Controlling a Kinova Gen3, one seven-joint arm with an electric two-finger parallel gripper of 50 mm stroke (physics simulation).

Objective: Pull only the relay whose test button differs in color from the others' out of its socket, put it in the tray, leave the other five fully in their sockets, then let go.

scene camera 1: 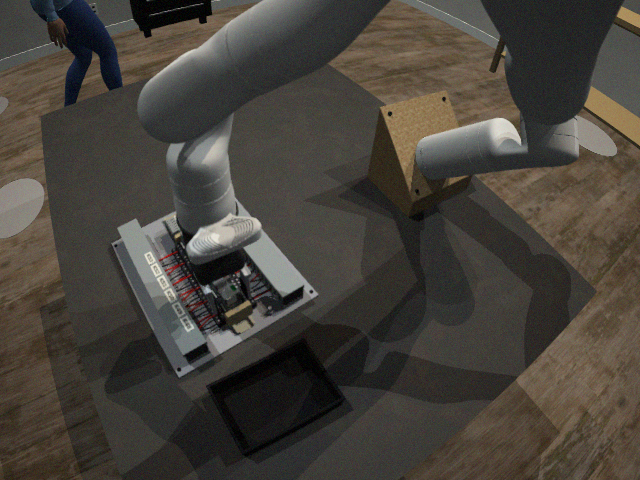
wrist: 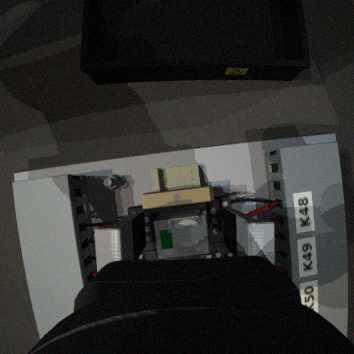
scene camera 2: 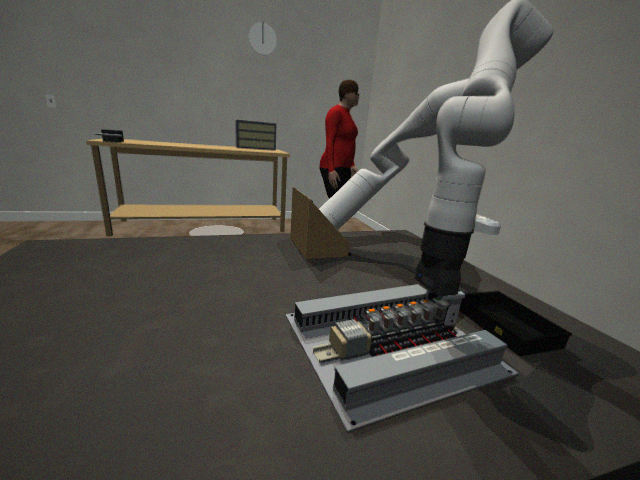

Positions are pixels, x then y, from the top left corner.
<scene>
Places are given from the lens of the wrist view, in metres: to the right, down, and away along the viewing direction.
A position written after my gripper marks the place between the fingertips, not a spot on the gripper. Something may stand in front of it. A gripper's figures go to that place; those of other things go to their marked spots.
my gripper (wrist: 183,227): 0.01, 0.03, 0.18
relay panel (wrist: 237,169): 0.05, -0.01, 0.21
beige end stop (wrist: 197,193): 0.01, 0.01, 0.17
The marked spots on the beige end stop and the relay panel are 0.05 m apart.
</scene>
